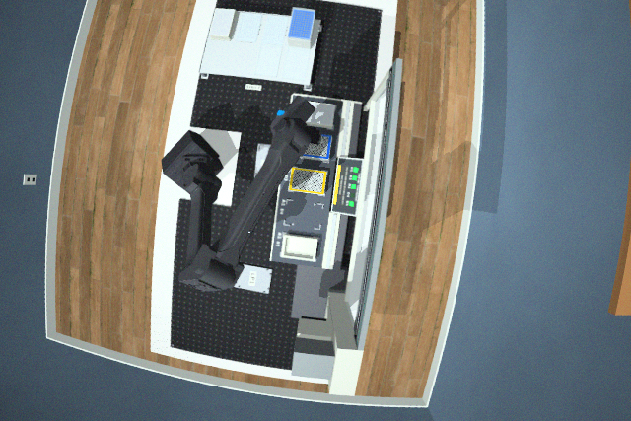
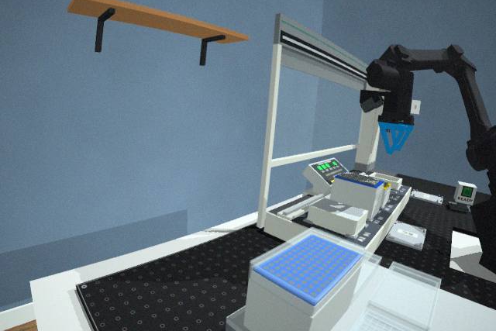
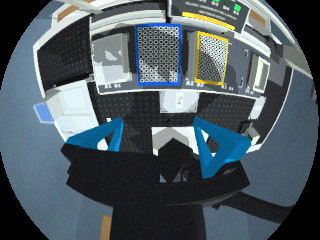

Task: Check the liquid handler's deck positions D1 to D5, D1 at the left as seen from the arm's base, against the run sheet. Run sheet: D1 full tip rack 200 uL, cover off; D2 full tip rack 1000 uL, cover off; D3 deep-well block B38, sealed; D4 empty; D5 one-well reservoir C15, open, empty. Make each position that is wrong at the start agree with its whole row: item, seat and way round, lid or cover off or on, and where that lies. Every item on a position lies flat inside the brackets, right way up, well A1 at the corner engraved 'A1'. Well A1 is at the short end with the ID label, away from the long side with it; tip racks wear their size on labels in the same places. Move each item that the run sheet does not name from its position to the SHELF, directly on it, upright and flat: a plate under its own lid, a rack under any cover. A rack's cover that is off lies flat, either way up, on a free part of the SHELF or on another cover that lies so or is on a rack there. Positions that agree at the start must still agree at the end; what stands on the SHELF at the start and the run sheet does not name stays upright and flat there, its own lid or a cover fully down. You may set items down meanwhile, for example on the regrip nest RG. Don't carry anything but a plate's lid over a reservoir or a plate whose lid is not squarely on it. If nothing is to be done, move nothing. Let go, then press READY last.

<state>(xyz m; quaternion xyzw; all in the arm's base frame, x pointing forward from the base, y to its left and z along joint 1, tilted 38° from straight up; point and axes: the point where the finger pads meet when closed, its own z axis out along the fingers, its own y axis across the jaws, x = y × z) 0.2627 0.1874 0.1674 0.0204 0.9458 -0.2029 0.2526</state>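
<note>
The yellow-rimmed tip rack is 150 mm below my hand, 140 mm to the right of it and 50 mm ahead of it. Also, from my hand: regrip nest (250 mm below, 90 mm behind, 60 mm to the right); then blue-rimmed tip rack (120 mm below, 70 mm ahead, 20 mm to the right); then white deep-well block (170 mm below, 110 mm to the left, 100 mm ahead).
</note>
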